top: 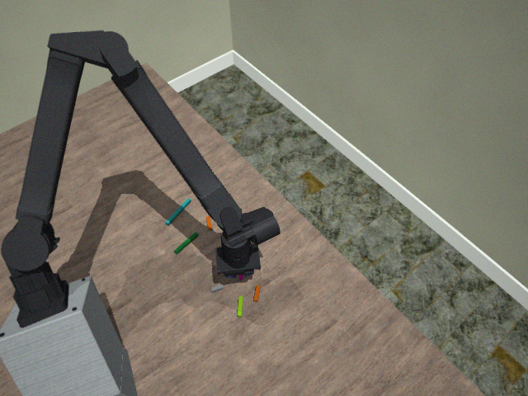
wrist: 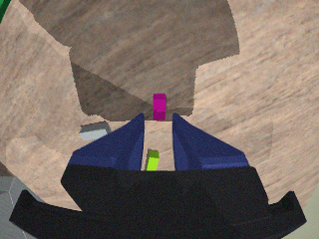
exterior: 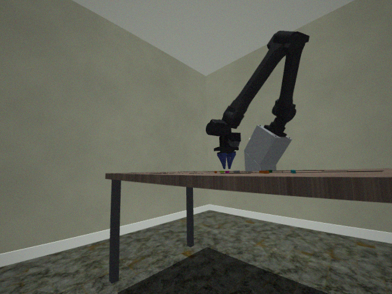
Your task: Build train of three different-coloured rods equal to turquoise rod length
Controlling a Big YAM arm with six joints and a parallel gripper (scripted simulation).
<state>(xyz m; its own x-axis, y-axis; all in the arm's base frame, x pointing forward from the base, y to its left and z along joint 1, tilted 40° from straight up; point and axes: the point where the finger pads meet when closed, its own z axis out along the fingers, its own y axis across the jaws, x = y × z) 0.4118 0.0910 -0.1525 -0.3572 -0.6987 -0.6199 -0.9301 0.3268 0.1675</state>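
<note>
Right now my hand is 2 cm above the magenta rod. The rest, counted from my hand: lime rod (4 cm behind, 7 cm to the right, 2 cm below); then grey rod (7 cm behind, 2 cm below); then green rod (9 cm behind, 16 cm to the left, 2 cm below).
</note>
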